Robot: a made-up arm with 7 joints.
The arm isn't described. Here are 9 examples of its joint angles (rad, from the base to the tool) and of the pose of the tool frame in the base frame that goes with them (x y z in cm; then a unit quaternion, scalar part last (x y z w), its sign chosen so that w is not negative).
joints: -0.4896 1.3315 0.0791 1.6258 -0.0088 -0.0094 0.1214
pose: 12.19 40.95 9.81 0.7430 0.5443 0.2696 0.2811
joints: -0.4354 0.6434 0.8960 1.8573 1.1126 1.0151 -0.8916
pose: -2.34 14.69 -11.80 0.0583 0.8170 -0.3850 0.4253
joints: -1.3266 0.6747 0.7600 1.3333 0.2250 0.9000 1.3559
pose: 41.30 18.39 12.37 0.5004 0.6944 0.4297 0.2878
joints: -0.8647 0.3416 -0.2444 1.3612 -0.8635 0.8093 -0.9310
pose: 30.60 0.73 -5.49 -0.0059 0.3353 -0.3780 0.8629
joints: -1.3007 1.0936 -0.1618 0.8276 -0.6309 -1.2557 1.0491
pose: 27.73 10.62 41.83 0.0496 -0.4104 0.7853 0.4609
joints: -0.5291 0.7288 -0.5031 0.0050 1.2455 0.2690 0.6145
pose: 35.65 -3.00 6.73 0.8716 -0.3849 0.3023 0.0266
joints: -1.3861 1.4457 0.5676 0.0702 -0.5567 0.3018 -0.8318
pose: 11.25 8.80 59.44 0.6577 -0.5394 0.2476 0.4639
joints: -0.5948 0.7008 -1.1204 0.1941 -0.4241 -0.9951 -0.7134
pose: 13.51 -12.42 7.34 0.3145 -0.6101 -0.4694 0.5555
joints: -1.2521 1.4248 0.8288 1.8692 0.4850 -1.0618 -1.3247
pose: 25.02 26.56 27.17 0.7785 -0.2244 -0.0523 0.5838
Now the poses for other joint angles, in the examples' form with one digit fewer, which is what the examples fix.
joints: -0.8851 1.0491 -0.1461 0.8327 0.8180 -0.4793 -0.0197
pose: 37.0 17.8 13.4 0.975 -0.158 -0.003 0.159
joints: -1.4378 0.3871 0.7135 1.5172 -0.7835 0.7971 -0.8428
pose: 44.8 0.9 18.9 -0.257 -0.026 -0.256 0.931
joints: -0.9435 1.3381 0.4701 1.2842 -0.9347 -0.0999 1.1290
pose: 23.7 38.8 33.5 0.044 0.357 0.848 0.389
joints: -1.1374 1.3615 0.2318 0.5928 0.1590 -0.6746 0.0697
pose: 30.5 14.2 44.4 0.749 -0.399 0.487 0.207
